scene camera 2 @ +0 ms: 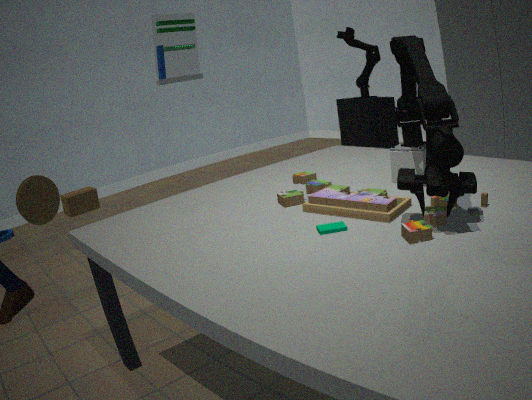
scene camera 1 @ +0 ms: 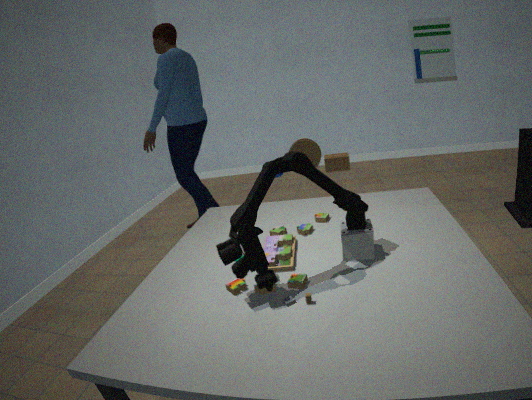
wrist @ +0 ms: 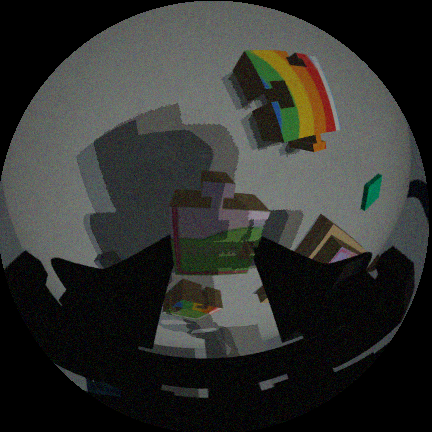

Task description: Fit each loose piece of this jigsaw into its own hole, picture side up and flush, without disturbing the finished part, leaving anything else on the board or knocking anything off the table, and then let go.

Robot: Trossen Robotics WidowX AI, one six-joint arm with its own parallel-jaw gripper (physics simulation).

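My gripper (scene camera 1: 265,287) (scene camera 2: 436,215) (wrist: 213,239) is down at the table, shut on a purple-and-green jigsaw piece (wrist: 215,252), picture side up, with a fingertip at each side. A rainbow piece (scene camera 1: 236,285) (scene camera 2: 416,231) (wrist: 300,100) lies beside it, and a green-and-rainbow piece (scene camera 1: 298,280) (wrist: 192,307) lies on the robot side. The wooden board (scene camera 1: 282,268) (scene camera 2: 350,211) holds a purple finished part (scene camera 2: 350,197). Two green-topped pieces (scene camera 1: 285,239) (scene camera 1: 284,251) show at its robot side; their seating is unclear. Three more loose pieces (scene camera 1: 278,230) (scene camera 1: 305,228) (scene camera 1: 322,217) lie beyond the board.
A flat green tile (scene camera 2: 331,228) (wrist: 371,192) lies beside the board. A small brown block (scene camera 1: 309,298) (scene camera 2: 484,199) stands near the green-and-rainbow piece. The arm's pale base (scene camera 1: 357,242) is on the table (scene camera 1: 300,350). A person (scene camera 1: 180,95) is behind the table.
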